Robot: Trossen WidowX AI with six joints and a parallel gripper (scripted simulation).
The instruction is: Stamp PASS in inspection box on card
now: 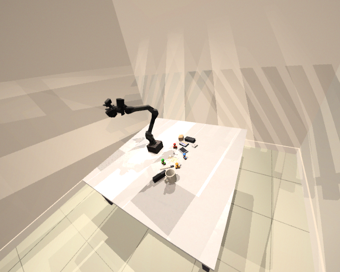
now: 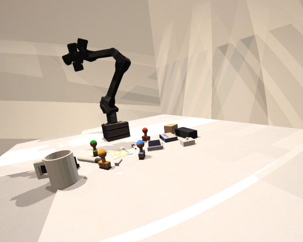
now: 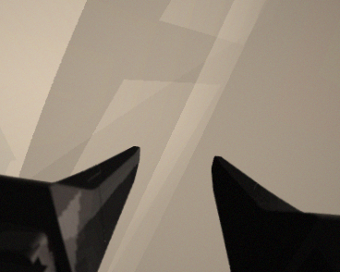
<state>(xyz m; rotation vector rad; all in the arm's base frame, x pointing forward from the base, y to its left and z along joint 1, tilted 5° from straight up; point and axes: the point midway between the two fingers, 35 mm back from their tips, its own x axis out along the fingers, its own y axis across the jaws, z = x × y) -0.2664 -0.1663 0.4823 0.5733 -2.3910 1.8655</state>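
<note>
Right now my gripper tip is 56 cm short of the green-knobbed stamp, 54 cm above it and 2 cm to the right of it. From my gripper tip the other things lie so: marker: 63 cm ahead, 55 cm below; then red-knobbed stamp: 54 cm below, 54 cm ahead, 26 cm to the left; then card: 60 cm ahead, 56 cm below, 11 cm to the left.
</note>
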